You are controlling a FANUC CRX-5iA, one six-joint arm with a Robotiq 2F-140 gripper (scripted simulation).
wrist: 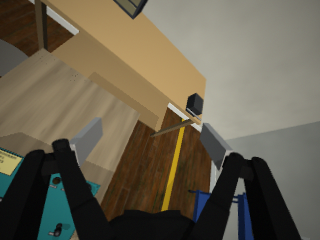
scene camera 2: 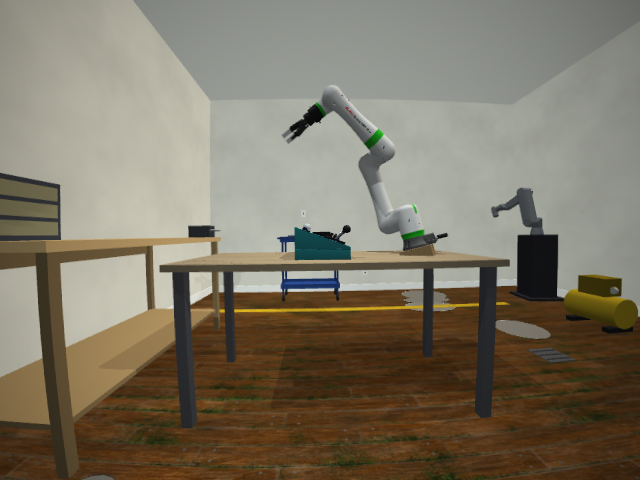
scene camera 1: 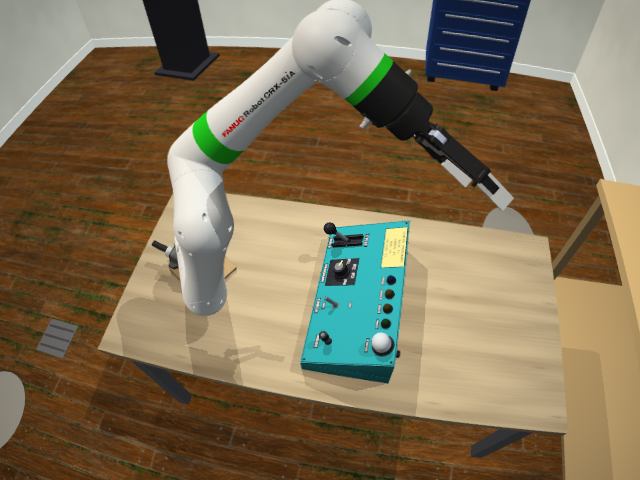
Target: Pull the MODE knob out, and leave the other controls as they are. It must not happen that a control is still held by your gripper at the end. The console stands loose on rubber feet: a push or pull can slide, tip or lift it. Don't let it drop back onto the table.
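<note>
My gripper is visible to me, and it's there in the wrist view too. I can also see a teal console.
</note>
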